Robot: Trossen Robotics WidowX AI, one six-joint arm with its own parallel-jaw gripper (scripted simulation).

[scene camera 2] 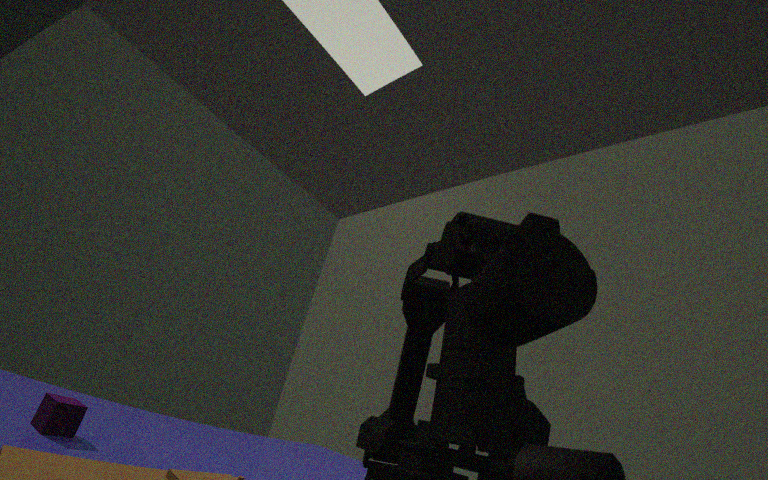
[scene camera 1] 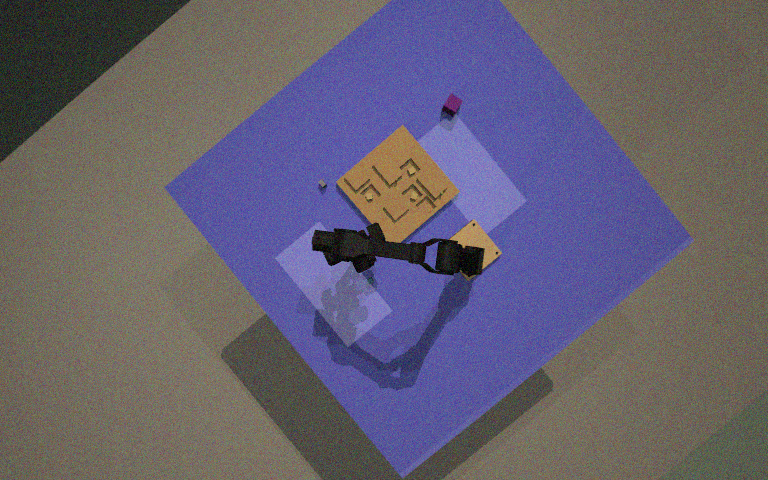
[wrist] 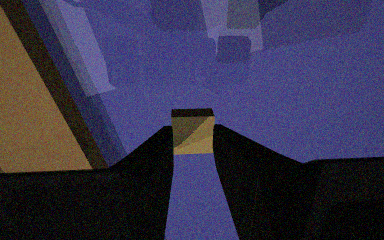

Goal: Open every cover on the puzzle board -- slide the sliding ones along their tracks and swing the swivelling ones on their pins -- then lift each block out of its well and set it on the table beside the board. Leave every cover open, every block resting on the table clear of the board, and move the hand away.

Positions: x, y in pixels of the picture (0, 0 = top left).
Scene:
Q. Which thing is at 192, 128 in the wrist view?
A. A small tan block.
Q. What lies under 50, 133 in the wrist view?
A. A tan puzzle board.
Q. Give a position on a tan puzzle board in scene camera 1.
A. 404, 151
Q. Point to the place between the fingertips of my gripper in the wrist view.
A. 192, 133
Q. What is my gripper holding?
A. A small tan block.

